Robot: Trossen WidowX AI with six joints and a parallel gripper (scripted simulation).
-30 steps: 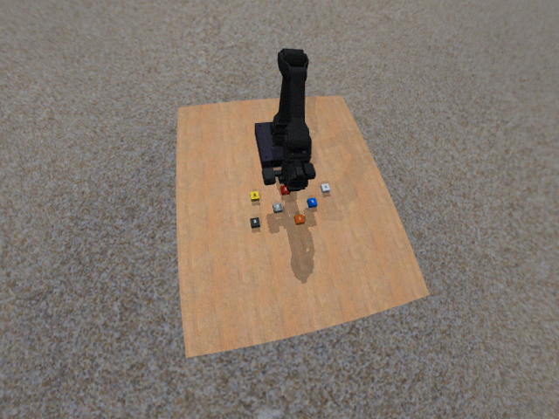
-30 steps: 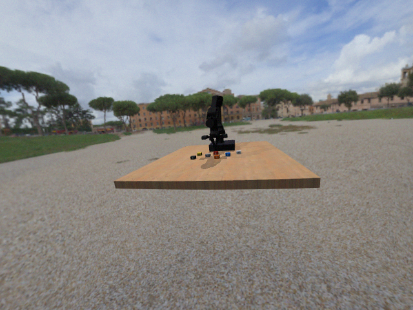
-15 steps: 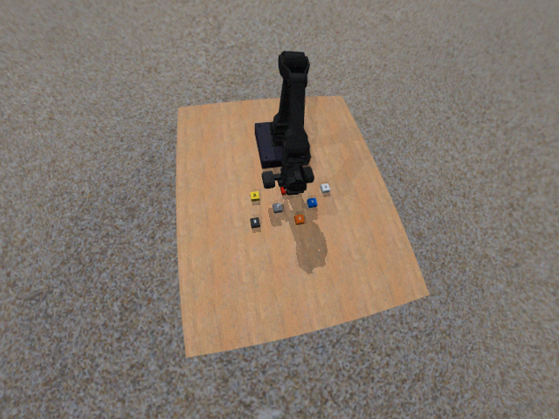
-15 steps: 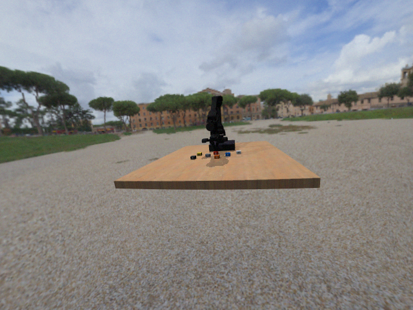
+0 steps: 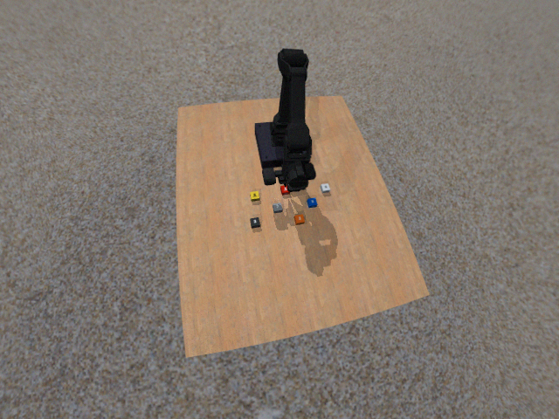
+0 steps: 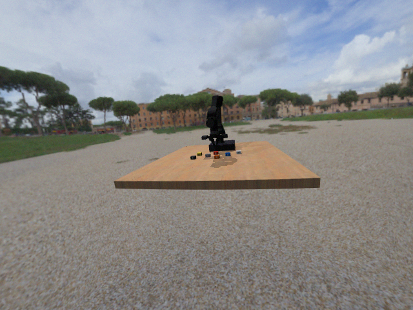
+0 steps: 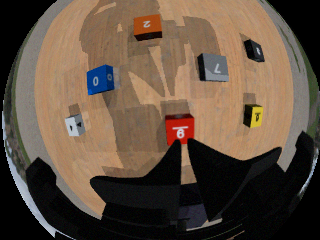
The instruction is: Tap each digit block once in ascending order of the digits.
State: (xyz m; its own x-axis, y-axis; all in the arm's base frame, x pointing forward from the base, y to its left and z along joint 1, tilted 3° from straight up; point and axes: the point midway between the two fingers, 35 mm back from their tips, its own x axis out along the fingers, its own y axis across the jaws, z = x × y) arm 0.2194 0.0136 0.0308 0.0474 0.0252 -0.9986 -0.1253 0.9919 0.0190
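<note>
Now: gripper tip 3 cm above the red block. Round my gripper tip: grey block (8 cm ahead, 4 cm to the right, 3 cm below); then yellow block (12 cm to the right, 3 cm below, 2 cm ahead); then blue block (10 cm to the left, 6 cm ahead, 3 cm below).
</note>
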